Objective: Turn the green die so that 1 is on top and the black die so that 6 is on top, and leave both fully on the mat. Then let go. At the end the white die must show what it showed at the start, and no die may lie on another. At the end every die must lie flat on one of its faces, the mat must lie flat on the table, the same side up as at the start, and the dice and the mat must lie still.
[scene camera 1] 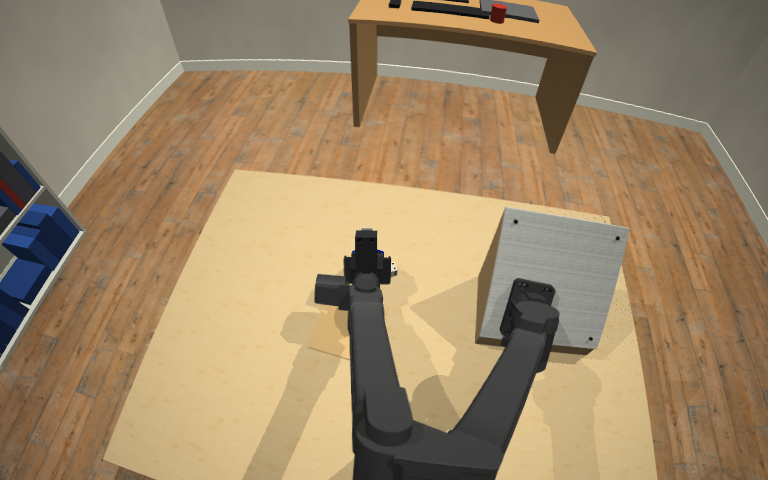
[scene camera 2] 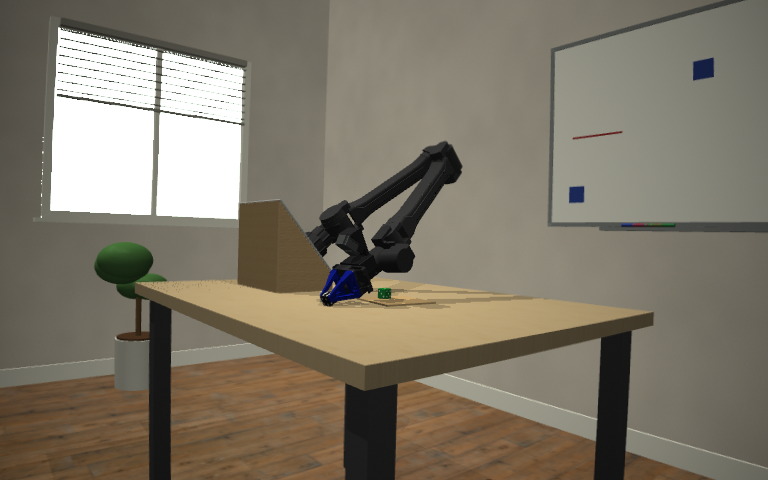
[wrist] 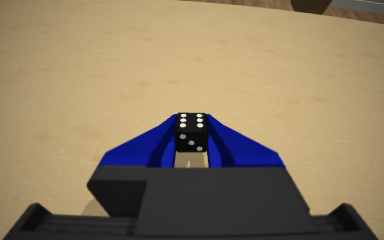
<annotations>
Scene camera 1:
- tan mat: 331, 335
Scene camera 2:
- my gripper: 325, 299
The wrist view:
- my gripper: 191, 120
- black die: 191, 131
</annotations>
